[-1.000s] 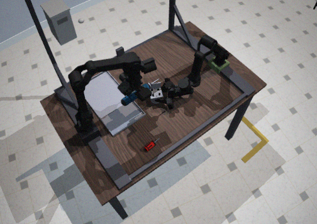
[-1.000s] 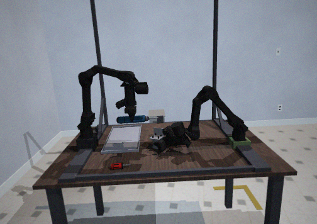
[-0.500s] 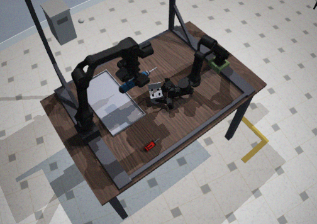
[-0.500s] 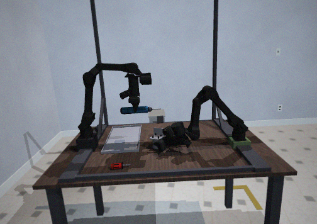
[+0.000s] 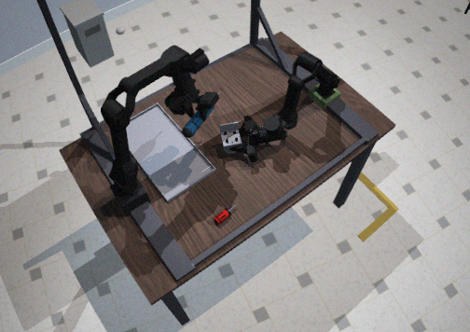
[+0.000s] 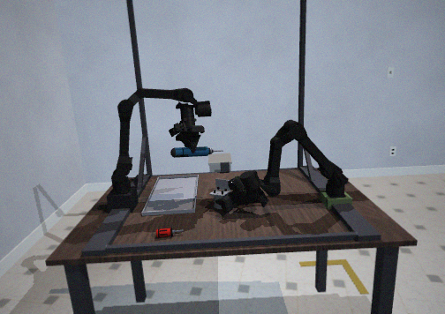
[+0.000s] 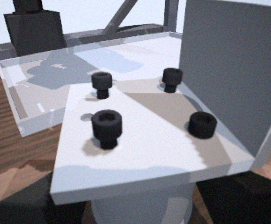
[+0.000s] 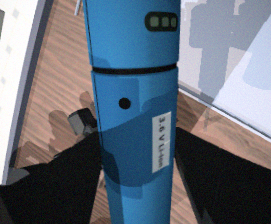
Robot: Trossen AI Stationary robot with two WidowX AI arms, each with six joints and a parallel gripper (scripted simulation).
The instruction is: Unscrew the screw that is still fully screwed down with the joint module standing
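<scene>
Right now the grey cylinder is 20 mm to the right of my left hand, 10 mm below it and 10 mm behind it. The rest, counted from my left hand: dark frame rail 290 mm ahead, 30 mm to the left, 30 mm below; then screw 30 mm above, 10 mm to the right, 10 mm ahead; then bracket 30 mm above, 20 mm to the right, 10 mm behind.
</scene>
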